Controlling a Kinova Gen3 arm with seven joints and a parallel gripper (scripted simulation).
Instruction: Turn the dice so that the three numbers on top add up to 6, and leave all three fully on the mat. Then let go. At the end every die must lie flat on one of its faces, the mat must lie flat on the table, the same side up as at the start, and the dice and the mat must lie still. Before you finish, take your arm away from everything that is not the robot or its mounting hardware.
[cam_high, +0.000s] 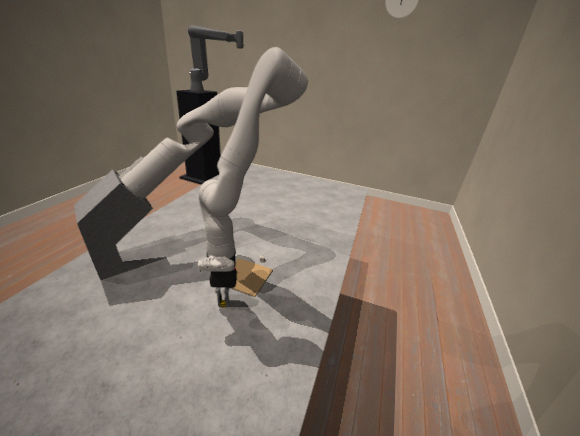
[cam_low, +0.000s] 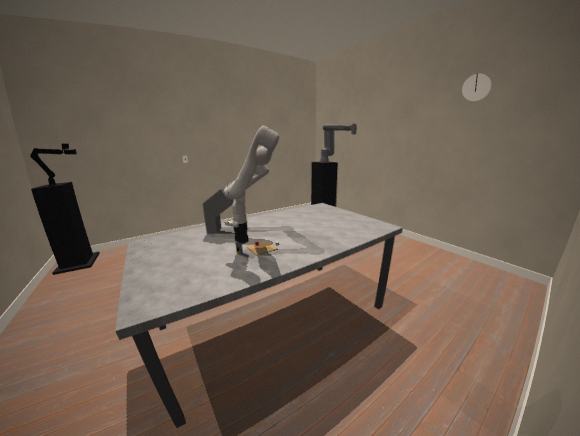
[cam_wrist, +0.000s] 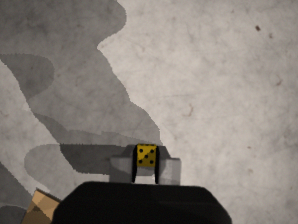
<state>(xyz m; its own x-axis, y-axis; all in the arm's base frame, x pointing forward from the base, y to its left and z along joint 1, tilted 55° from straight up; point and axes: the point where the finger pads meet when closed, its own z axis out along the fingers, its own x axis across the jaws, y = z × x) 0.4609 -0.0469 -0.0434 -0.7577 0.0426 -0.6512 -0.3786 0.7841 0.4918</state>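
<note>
My gripper is now 13 cm to the right of the red die, 5 cm past it and 1 cm above it. Also, from my hand: tan mat: 14 cm to the left, 2 cm below, 1 cm behind; then white die: 24 cm to the left, 1 cm below; then yellow die: 1 cm below.
</note>
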